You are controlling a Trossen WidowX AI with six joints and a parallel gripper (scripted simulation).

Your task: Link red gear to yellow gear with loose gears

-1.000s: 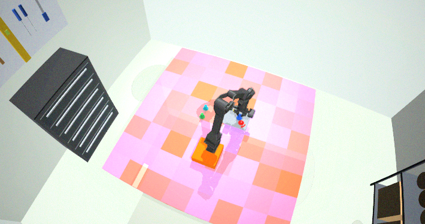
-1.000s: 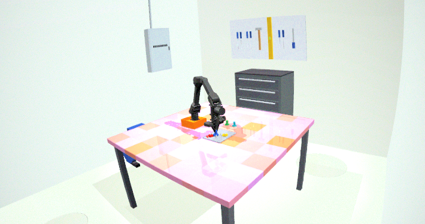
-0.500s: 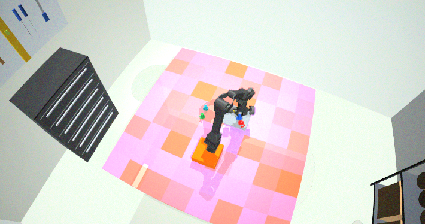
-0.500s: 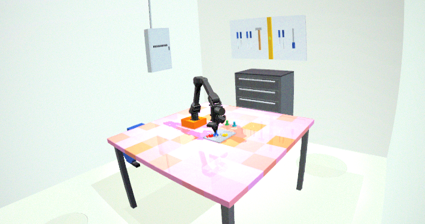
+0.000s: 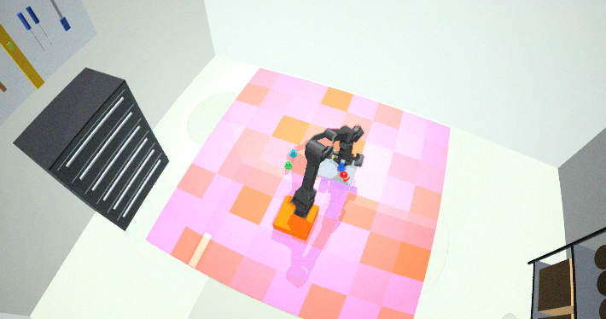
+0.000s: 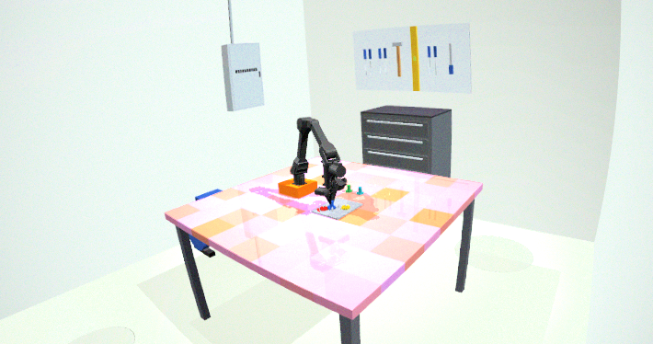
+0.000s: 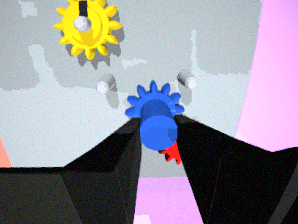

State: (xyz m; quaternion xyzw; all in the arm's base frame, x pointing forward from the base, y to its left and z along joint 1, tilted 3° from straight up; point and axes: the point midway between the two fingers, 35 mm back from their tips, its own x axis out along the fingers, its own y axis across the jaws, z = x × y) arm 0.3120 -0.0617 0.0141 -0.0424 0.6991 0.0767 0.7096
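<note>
The blue gear lies 10 mm below my gripper tip. The rest, counted from my gripper tip: cyan gear 30 mm behind, 250 mm to the left, 20 mm below; yellow gear 50 mm ahead, 50 mm to the left, 20 mm below; red gear 30 mm behind, 30 mm to the right, 20 mm below.
</note>
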